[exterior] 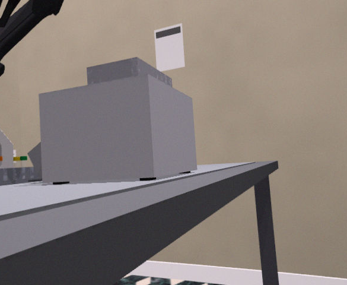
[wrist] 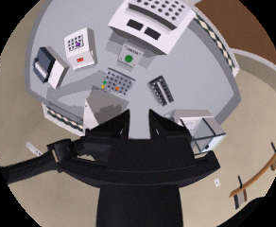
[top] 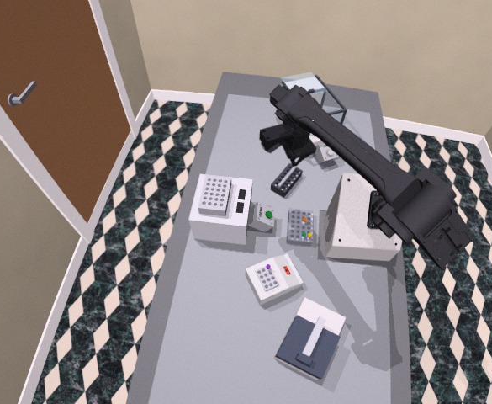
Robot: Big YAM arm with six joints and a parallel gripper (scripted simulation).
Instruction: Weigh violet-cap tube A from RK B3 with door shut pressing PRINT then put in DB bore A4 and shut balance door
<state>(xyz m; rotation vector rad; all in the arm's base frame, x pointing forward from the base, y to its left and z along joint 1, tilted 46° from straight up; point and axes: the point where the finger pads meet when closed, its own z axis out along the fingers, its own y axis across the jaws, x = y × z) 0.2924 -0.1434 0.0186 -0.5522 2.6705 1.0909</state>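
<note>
Now: hand 9 cm past the balance door, 46 cm to the left of it and 8 cm above it. Also, from my hand: tube rack RK: 6 cm behind, 7 cm to the left, 27 cm below; dry block DB: 3 cm ahead, 27 cm to the left, 26 cm below; black magnet block MG: 2 cm behind, 13 cm to the right, 27 cm below.
</note>
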